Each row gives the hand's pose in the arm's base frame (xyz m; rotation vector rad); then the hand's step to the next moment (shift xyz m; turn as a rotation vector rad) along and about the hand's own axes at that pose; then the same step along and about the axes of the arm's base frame.
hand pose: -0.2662 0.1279 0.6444 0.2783 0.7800 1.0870
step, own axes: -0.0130 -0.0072 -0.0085 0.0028 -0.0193 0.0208
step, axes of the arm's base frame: -0.0040 -0.0160 -0.0045 0.0282 -0.0031 0.0027
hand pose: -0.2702 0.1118 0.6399 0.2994 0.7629 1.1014
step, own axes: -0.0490 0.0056 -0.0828 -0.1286 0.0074 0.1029
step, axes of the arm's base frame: -0.0721 -0.0528 -0.0361 0.0352 -0.0955 0.1297
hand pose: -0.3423 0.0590 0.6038 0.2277 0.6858 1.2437
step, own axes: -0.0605 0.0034 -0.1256 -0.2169 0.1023 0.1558
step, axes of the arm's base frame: -0.0863 -0.0799 -0.0749 -0.0222 -0.1351 0.2511
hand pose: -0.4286 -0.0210 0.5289 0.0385 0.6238 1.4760
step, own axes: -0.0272 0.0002 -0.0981 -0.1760 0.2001 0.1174
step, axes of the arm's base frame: -0.0397 -0.0592 -0.0727 -0.1284 -0.0982 0.2422
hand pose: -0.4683 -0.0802 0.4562 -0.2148 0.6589 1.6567
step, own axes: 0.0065 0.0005 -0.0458 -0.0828 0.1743 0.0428
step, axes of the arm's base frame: -0.0120 -0.0188 -0.0405 -0.1395 -0.0575 0.1276
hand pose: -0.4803 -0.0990 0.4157 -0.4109 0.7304 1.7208
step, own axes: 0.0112 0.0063 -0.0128 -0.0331 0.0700 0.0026
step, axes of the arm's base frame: -0.0104 -0.0011 -0.0148 -0.0576 -0.0326 0.0403
